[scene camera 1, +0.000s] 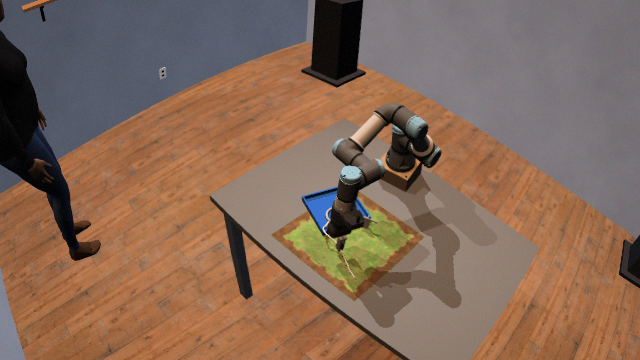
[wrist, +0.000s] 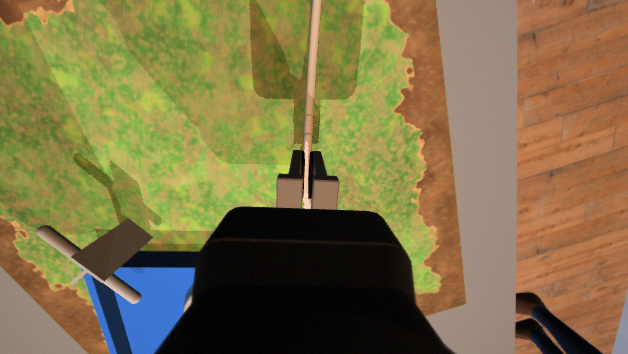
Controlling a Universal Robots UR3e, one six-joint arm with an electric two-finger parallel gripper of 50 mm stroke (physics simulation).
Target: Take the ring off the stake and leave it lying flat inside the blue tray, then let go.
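Pixels of known places: gripper, fingertip midpoint: (scene camera 1: 339, 248) (wrist: 306, 165); arm's base at its link origin: (scene camera 1: 400, 160).
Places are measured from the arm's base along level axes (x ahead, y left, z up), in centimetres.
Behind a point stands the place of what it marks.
My gripper (scene camera 1: 341, 244) @[x 47.6, y 7.9, z -6.4 cm] (wrist: 306, 165) @[x 47.6, y 7.9, z -6.4 cm] is shut on a thin pale cord-like piece (scene camera 1: 348, 264) @[x 49.5, y 13.8, z -8.6 cm] (wrist: 312, 65) @[x 50.4, y 13.9, z -7.5 cm], which runs away from the fingertips over the green mat. A pale curved loop (scene camera 1: 328, 215) @[x 37.2, y -6.0, z -7.9 cm] shows beside the gripper body, over the blue tray (scene camera 1: 315, 204) @[x 36.4, y -13.1, z -7.9 cm] (wrist: 150, 300) @[x 29.3, y 0.5, z -7.9 cm]. A sliver of something pale (wrist: 188, 303) @[x 33.0, y -0.5, z -7.0 cm] shows at the gripper body's edge in the wrist view. A pale rod (wrist: 52, 236) @[x 30.6, y 10.0, z -4.5 cm] with a brown block (wrist: 114, 249) @[x 32.3, y 7.3, z -5.6 cm] stands out over the tray's corner. The gripper body hides much of the loop; which part is the ring and which the stake I cannot tell.
The green and brown mat (scene camera 1: 295, 235) @[x 52.3, y -8.2, z -8.5 cm] (wrist: 165, 200) @[x 35.7, y 8.7, z -8.5 cm] lies under the gripper on the grey table (scene camera 1: 260, 200) @[x 49.2, y -29.6, z -8.6 cm] (wrist: 480, 150) @[x 61.7, y 3.0, z -8.5 cm]. The arm's wooden base block (scene camera 1: 405, 181) @[x 6.6, y 7.3, z -2.4 cm] is at the table's back. A person (scene camera 1: 55, 195) stands off to the left. A black pedestal (scene camera 1: 336, 40) stands behind.
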